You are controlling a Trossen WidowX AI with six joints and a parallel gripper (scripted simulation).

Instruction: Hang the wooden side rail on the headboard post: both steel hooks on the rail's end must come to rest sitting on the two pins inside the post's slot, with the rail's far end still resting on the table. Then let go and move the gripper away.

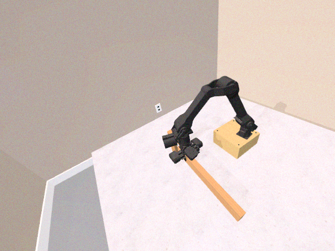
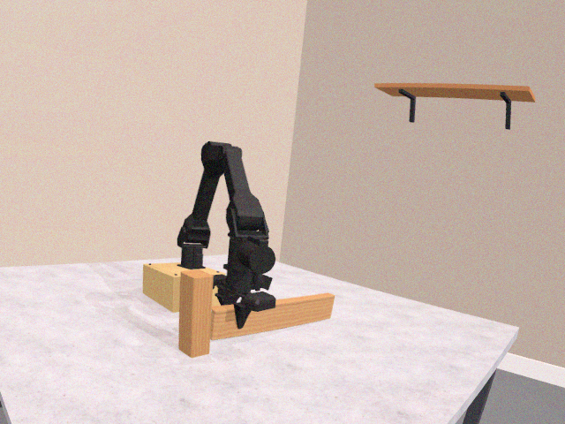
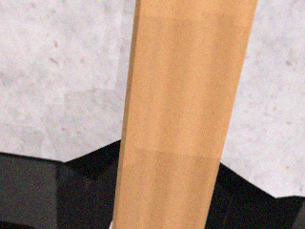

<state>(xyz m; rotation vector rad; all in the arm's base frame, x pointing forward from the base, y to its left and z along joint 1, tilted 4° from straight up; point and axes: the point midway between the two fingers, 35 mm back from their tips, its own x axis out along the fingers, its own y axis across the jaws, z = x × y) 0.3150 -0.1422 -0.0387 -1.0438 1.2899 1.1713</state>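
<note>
Now: the headboard post 2 cm behind my gripper tip, 11 cm to the right of it and 4 cm above it.
</note>
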